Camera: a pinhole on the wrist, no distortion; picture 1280 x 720 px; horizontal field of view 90.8 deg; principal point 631.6 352.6 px. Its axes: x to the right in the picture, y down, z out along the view. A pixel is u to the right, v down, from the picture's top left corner.
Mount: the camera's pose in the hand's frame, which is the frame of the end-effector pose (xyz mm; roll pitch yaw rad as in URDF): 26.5 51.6 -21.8 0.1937 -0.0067 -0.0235
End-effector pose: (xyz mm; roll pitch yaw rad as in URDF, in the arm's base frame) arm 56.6 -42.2 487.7 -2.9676 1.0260 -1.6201
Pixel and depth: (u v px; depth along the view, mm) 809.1 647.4 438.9
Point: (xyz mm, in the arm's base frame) -12.4 287.0 115.7
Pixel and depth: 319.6 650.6 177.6
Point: -5.2 149.5 445.3
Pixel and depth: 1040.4 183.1 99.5
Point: 64.9 -28.2 374.6
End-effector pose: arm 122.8 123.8 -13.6 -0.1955 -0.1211 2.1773
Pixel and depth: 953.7 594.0 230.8
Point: -53.6 145.5 202.8
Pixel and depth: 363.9 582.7 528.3
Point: 68.3 -227.3 452.7
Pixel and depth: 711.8 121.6 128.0
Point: 107.1 147.4 87.4
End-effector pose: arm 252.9 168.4 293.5 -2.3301 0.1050 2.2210
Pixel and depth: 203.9 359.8 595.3
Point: 156.5 -430.1 -16.7
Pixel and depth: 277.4 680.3 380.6
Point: 263.6 -109.2 -80.6
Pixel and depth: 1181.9 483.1 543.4
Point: -304.8 311.7 -159.0
